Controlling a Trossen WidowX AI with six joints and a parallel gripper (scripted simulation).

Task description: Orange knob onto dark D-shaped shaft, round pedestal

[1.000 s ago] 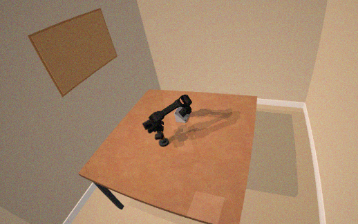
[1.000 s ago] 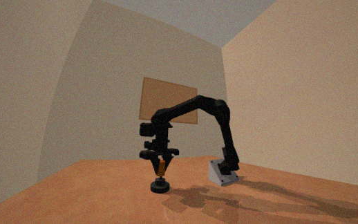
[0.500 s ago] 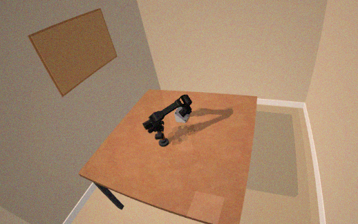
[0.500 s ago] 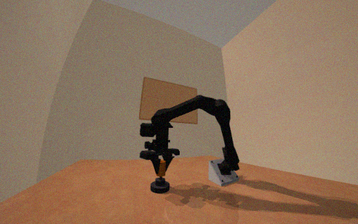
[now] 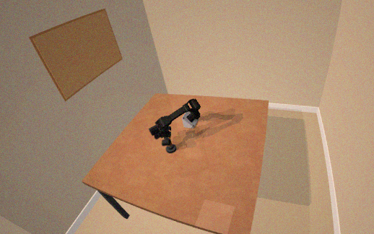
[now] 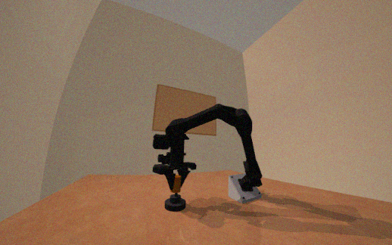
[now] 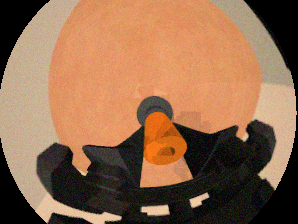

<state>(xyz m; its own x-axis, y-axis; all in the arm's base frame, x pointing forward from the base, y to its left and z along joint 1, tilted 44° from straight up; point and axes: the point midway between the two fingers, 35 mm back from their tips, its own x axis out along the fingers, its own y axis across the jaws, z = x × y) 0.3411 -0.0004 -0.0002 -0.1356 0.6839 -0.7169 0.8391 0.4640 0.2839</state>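
Now: the orange knob 20 mm above my gripper tip. Round my gripper tip: round dark pedestal 40 mm below.
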